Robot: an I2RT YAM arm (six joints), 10 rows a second.
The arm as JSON. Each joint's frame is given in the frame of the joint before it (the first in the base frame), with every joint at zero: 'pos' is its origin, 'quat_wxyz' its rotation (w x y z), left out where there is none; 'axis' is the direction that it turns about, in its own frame. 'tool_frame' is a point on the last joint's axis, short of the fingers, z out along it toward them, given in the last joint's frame.
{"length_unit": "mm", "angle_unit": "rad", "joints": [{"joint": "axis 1", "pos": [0.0, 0.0, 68.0], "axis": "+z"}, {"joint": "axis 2", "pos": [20.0, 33.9, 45.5], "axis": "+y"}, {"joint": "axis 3", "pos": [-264.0, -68.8, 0.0], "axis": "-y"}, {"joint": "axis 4", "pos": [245.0, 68.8, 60.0], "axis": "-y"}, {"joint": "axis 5", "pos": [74.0, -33.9, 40.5], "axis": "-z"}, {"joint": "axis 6", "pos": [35.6, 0.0, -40.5], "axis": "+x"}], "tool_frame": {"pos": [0.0, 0.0, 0.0], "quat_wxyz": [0.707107, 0.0, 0.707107, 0.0]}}
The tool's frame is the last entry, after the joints.
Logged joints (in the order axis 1, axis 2, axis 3, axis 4, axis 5, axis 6), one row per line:
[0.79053, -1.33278, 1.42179, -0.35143, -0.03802, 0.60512]
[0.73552, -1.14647, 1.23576, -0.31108, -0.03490, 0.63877]
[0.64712, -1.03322, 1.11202, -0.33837, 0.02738, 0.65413]
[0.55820, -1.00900, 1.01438, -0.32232, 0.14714, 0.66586]
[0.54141, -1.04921, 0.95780, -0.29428, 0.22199, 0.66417]
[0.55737, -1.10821, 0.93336, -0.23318, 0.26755, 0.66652]
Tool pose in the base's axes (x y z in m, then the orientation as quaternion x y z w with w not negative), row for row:
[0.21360, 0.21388, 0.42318, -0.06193, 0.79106, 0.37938, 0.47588]
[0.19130, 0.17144, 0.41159, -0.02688, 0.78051, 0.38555, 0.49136]
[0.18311, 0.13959, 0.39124, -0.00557, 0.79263, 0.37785, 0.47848]
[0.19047, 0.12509, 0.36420, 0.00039, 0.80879, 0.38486, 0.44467]
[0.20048, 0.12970, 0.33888, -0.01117, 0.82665, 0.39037, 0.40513]
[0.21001, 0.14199, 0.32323, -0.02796, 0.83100, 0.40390, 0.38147]
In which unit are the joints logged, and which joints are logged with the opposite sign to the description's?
The joints are logged in radians. Opposite sign: axis 2, axis 5.
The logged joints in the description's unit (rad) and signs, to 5 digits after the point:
[0.79053, 1.33278, 1.42179, -0.35143, 0.03802, 0.60512]
[0.73552, 1.14647, 1.23576, -0.31108, 0.03490, 0.63877]
[0.64712, 1.03322, 1.11202, -0.33837, -0.02738, 0.65413]
[0.55820, 1.00900, 1.01438, -0.32232, -0.14714, 0.66586]
[0.54141, 1.04921, 0.95780, -0.29428, -0.22199, 0.66417]
[0.55737, 1.10821, 0.93336, -0.23318, -0.26755, 0.66652]

